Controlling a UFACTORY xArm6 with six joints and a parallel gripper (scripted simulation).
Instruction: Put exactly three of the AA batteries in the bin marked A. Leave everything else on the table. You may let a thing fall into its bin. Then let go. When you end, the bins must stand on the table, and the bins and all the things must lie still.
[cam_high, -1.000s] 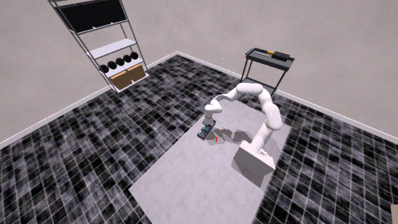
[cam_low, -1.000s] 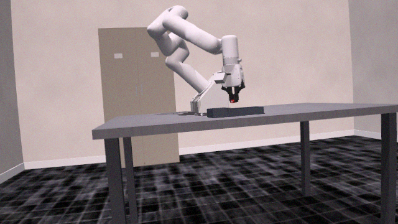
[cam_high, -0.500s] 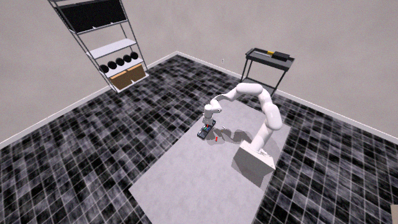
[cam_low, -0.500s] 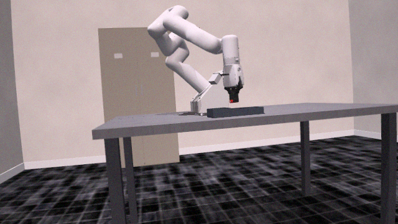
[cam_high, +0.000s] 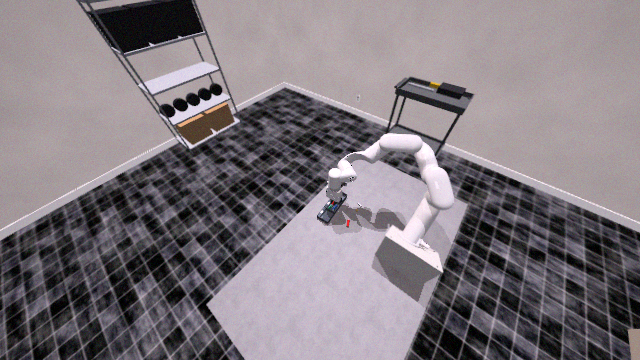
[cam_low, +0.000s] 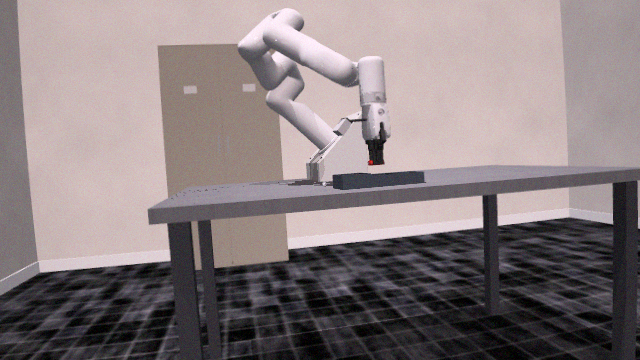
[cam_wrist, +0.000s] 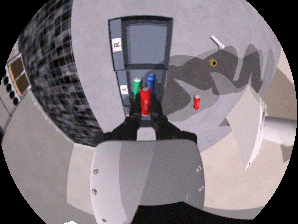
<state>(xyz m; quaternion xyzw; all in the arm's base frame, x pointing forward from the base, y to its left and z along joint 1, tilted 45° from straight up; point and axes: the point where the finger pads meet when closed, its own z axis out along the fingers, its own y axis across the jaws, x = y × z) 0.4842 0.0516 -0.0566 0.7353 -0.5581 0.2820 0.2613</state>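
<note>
My gripper is now 10 mm short of the dark two-compartment bin and 60 mm above it. Also, from my hand: green AA battery 10 mm ahead, 10 mm to the left, 70 mm below; red battery 20 mm below; blue AA battery 10 mm behind, 70 mm below.
</note>
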